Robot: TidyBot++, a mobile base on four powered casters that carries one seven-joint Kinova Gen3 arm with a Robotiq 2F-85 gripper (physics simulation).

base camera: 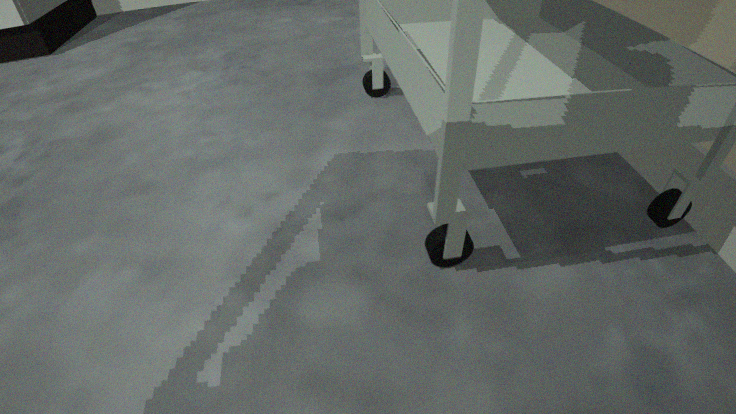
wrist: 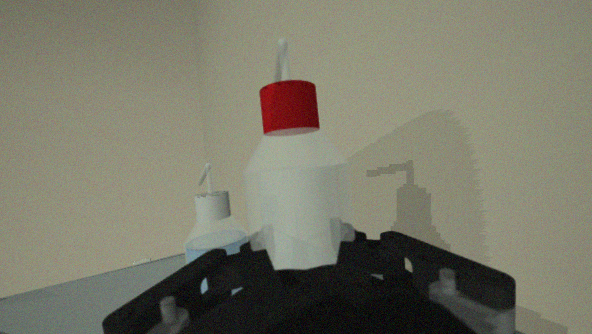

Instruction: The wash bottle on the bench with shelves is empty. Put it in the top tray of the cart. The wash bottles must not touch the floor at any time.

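Frame: origin at the arm's base, x ahead, y left, z up, level; metres.
Seen in the pictures: gripper, fingertip midpoint: [wrist: 302,233].
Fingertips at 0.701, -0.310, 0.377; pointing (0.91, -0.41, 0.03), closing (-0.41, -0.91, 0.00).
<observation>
Offsets run from my fingertips to a thing's top centre, as dx, dy, dz.
In the wrist view a white wash bottle {-0.026, +0.014, +0.125} [wrist: 298,185] with a red cap and a thin spout is held nearly upright between the fingers of my gripper [wrist: 302,233], which is shut on it. The bottle's base is hidden behind the gripper body. In the base view the cart [base camera: 459,66] stands at the upper right, with its lower tray and black casters in sight. The cart's top tray cannot be made out in the base view. The bench with shelves cannot be identified.
A second wash bottle {+0.087, +0.060, +0.063} [wrist: 212,206] with a white cap and blue liquid stands left of and behind the held one. A grey surface [wrist: 100,295] lies at the wrist view's lower left, against a beige wall [wrist: 125,125]. A dark base [base camera: 56,30] sits at the base view's upper left.
</observation>
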